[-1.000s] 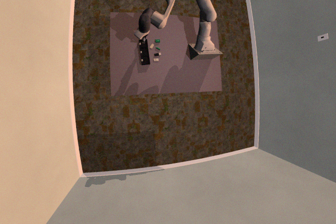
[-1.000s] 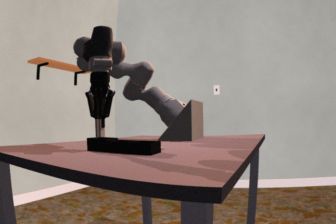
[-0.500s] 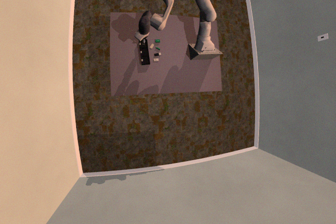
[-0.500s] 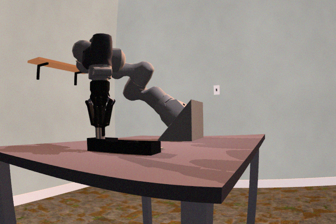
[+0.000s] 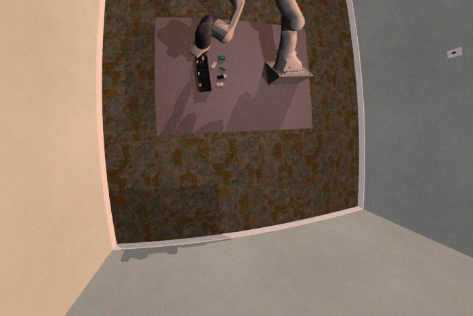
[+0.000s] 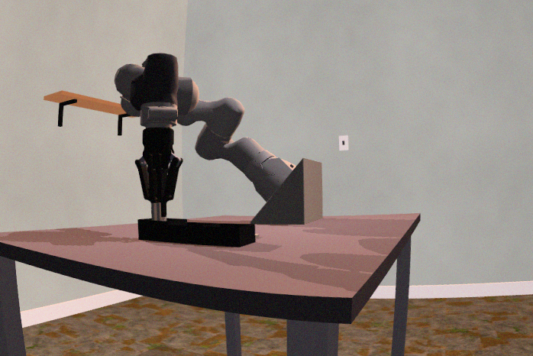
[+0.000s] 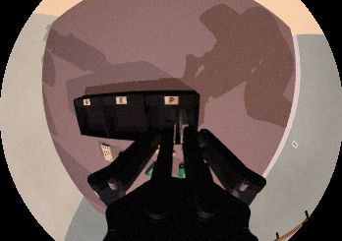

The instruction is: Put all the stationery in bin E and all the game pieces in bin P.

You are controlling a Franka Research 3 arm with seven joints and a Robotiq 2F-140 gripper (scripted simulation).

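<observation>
Now: the black bin row 1 cm behind my hand, 9 cm to the left of it and 3 cm below it. From my hand the other things lie so: green cylinder 15 cm behind, 4 cm to the left, 4 cm below; flat green block 14 cm behind, 4 cm to the right, 4 cm below; white spotted piece 9 cm behind, 2 cm to the left, 5 cm below.
</observation>
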